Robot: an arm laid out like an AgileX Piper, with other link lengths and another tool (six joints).
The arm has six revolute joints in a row. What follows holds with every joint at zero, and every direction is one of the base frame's. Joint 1 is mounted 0.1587 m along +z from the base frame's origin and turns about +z. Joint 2 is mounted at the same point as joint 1 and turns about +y. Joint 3 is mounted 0.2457 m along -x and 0.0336 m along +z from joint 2 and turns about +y. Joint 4 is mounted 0.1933 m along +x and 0.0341 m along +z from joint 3 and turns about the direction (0.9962, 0, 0.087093). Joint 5 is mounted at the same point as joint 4 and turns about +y. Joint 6 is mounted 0.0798 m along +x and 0.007 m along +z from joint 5 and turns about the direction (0.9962, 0, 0.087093). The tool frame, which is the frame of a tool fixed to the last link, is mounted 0.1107 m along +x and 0.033 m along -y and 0.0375 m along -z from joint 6; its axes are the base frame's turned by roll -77.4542, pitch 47.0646 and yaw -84.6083 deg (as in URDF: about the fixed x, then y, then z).
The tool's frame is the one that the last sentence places.
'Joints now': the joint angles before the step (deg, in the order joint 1, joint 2, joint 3, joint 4, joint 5, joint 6). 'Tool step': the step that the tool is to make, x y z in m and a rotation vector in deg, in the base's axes. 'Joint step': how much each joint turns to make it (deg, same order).
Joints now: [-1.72, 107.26, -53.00, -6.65, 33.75, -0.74]
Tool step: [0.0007, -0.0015, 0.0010, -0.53, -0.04, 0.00]
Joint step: [0.06, 0.00, -0.23, -0.92, 0.22, 0.74]
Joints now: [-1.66, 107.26, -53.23, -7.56, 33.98, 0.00]
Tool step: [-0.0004, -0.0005, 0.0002, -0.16, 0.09, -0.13]
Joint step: [-0.01, 0.00, -0.01, -0.29, 0.12, 0.34]
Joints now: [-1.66, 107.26, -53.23, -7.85, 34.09, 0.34]
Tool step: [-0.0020, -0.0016, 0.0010, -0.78, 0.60, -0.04]
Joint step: [0.22, -0.01, 0.00, -1.31, 0.70, 1.19]
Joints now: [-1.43, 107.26, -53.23, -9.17, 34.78, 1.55]
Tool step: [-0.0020, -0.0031, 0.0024, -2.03, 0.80, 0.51]
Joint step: [0.86, 0.00, -0.01, -3.33, 1.09, 2.76]
